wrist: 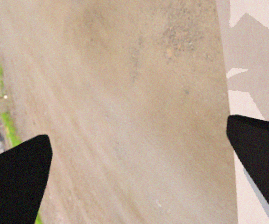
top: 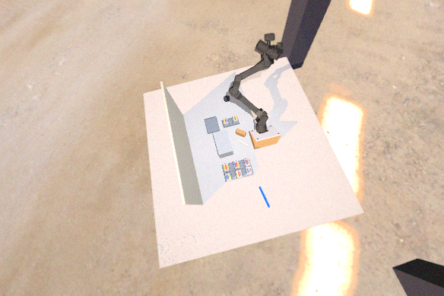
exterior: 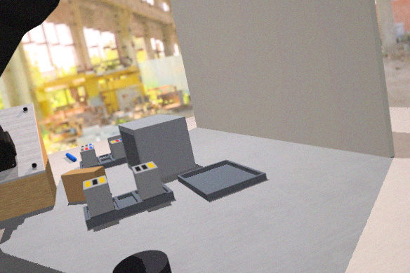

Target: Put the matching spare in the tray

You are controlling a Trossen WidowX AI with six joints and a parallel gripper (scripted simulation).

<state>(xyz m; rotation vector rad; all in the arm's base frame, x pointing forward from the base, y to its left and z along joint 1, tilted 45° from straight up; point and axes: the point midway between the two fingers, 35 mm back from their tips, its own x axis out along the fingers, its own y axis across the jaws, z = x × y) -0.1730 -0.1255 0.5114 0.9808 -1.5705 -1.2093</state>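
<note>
Right now my gripper tip is 36 cm short of the grey spare block, 64 cm to the right of it and 30 cm above it. Round my gripper tip: tray: 52 cm ahead, 28 cm to the left, 34 cm below; then brown block: 33 cm ahead, 42 cm to the left, 32 cm below; then mounted unit: 48 cm ahead, 48 cm to the left, 29 cm below.
</note>
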